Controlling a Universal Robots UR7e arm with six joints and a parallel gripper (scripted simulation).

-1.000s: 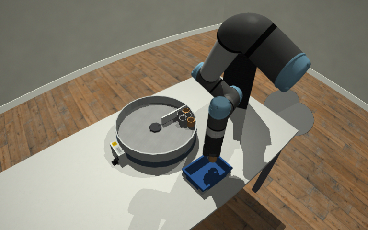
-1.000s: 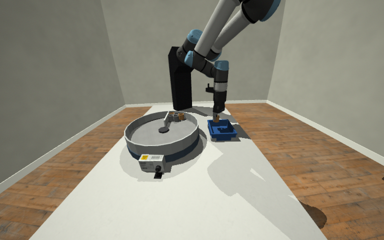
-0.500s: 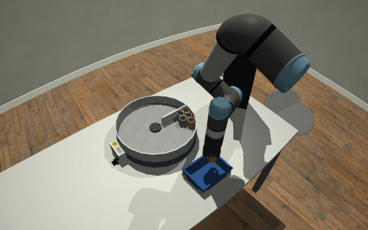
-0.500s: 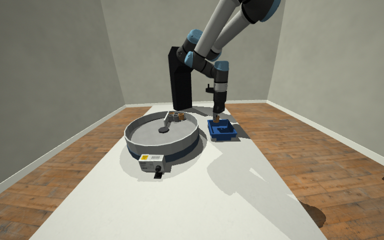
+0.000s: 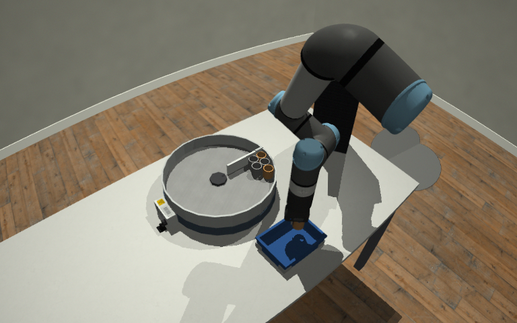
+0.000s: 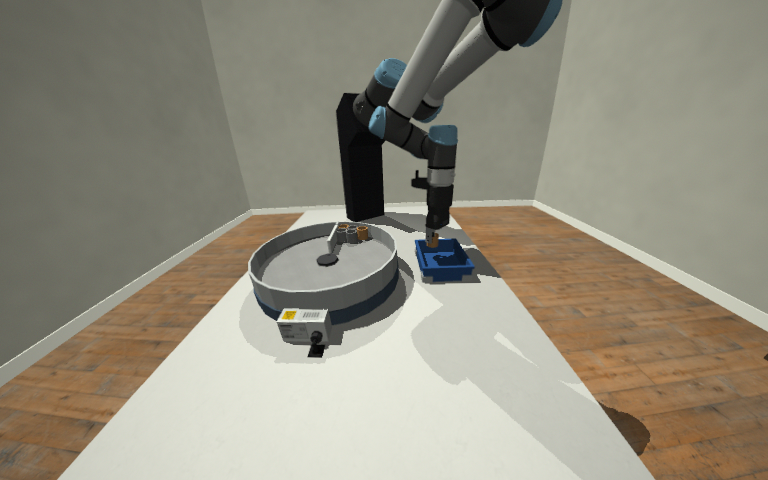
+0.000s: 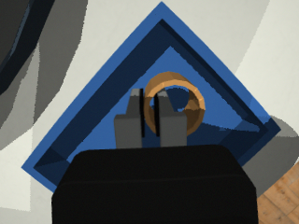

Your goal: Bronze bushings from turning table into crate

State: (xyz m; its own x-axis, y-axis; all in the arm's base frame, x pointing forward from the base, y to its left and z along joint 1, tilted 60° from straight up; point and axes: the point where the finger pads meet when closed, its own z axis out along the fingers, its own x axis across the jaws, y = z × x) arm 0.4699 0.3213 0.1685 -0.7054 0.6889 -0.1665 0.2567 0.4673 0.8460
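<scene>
Right now my hand is 20 mm short of the blue crate, 40 mm to the right of it and 60 mm above it. From my hand the other things lie so: round turning table: 200 mm ahead, 260 mm to the right, 30 mm below.
</scene>
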